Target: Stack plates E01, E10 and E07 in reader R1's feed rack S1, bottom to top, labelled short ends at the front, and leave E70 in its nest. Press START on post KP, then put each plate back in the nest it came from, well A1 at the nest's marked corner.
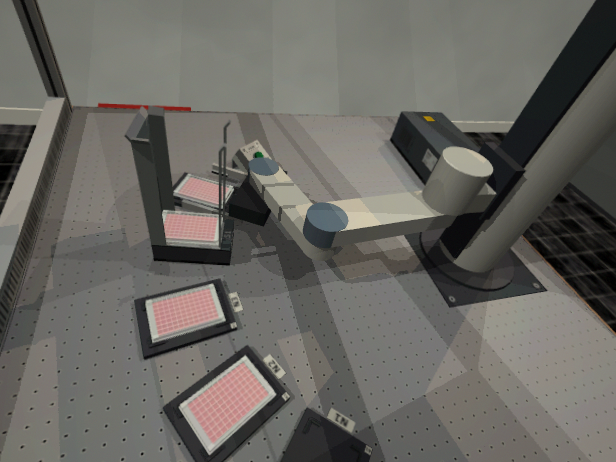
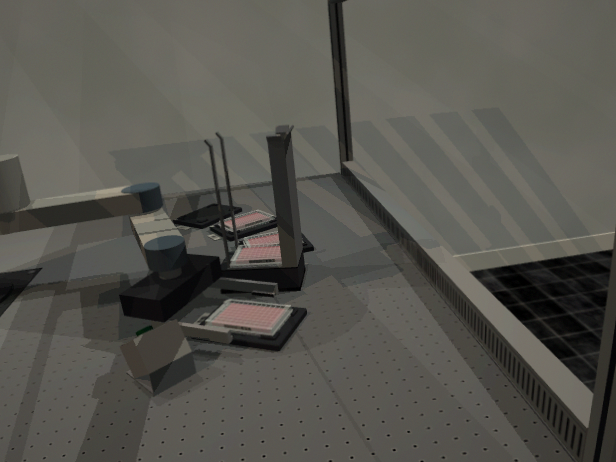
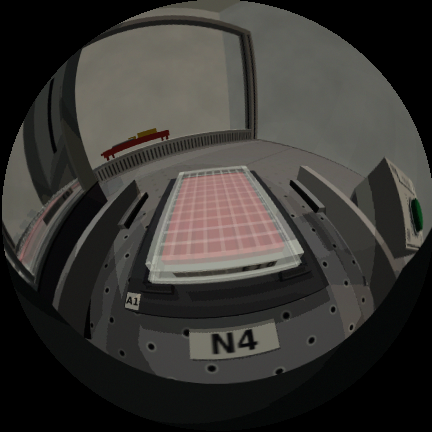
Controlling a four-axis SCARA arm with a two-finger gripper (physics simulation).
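Seen in the pictures: gripper, fingertip midpoint: (image 1: 198,183) (image 2: 255,311) (image 3: 218,176); arm's base, origin of the base link: (image 1: 463,255).
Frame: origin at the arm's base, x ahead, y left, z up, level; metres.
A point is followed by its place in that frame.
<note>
My gripper (image 1: 198,186) @[z 0.047, x 0.667, y -0.288 m] (image 2: 251,312) @[z 0.047, x 0.667, y -0.288 m] (image 3: 218,176) @[z 0.047, x 0.667, y -0.288 m] is open, its fingers on either side of a pink plate (image 1: 205,191) @[z 0.039, x 0.653, y -0.267 m] (image 2: 250,316) @[z 0.039, x 0.658, y -0.289 m] (image 3: 222,220) @[z 0.036, x 0.630, y -0.266 m] in nest N4 (image 2: 295,325) @[z 0.021, x 0.731, y -0.310 m] (image 3: 225,303) @[z 0.025, x 0.589, y -0.239 m], with gaps between. That plate's short-end label looks like E10; A1 is marked at the nest's near left corner. Another plate (image 1: 192,227) @[z 0.077, x 0.693, y -0.103 m] (image 2: 257,255) @[z 0.079, x 0.682, y -0.123 m] lies in feed rack S1 (image 1: 192,254) @[z 0.042, x 0.698, y -0.057 m] (image 2: 287,278) @[z 0.040, x 0.733, y -0.162 m]; its label is unreadable. Plates also lie in nests N3 (image 1: 142,325) @[z 0.025, x 0.793, y 0.085 m] and N2 (image 1: 175,417) @[z 0.025, x 0.741, y 0.253 m]. Nest N1 (image 1: 325,440) @[z 0.025, x 0.521, y 0.340 m] holds no plate. Post KP (image 1: 247,149) @[z 0.091, x 0.531, y -0.375 m] (image 2: 157,350) @[z 0.072, x 0.526, y -0.412 m] (image 3: 395,220) has a green button (image 1: 258,155) @[z 0.083, x 0.503, y -0.360 m] (image 3: 417,215).
Rack S1's tall back column (image 1: 160,160) @[z 0.209, x 0.742, y -0.160 m] (image 2: 285,200) @[z 0.195, x 0.746, y -0.165 m] and two thin front rods (image 1: 222,190) (image 2: 227,200) rise beside the gripper. A dark box (image 1: 417,137) @[z 0.108, x -0.035, y -0.414 m] stands near the arm's column (image 1: 540,175) @[z 0.315, x 0.046, y 0.059 m]. A slotted ledge (image 1: 37,185) @[z 0.055, x 1.004, y -0.288 m] (image 2: 450,280) @[z 0.056, x 1.005, y -0.297 m] runs along one bench edge.
</note>
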